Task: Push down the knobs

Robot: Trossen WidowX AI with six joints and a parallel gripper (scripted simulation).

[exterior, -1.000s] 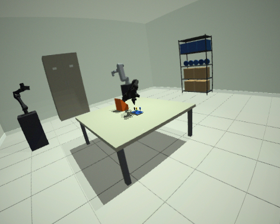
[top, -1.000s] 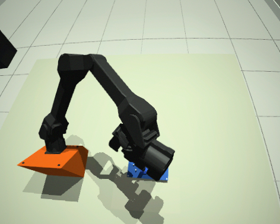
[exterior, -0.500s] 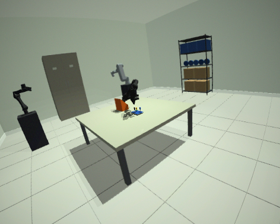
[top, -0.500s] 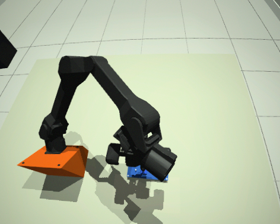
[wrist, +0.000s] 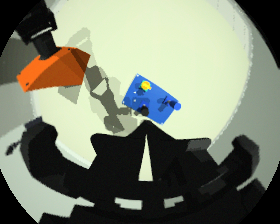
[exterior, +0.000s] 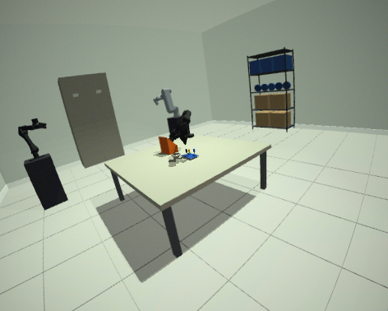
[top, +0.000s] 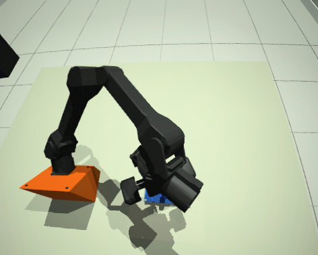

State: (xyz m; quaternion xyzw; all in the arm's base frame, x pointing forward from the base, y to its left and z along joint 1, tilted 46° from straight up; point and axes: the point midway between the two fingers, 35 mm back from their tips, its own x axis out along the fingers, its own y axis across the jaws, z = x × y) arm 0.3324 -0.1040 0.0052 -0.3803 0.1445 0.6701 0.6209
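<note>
Right now my gripper tip is 6 cm above the black knob. From my gripper tip the other things lie so: yellow knob 8 cm below, 5 cm to the left, 2 cm behind.
</note>
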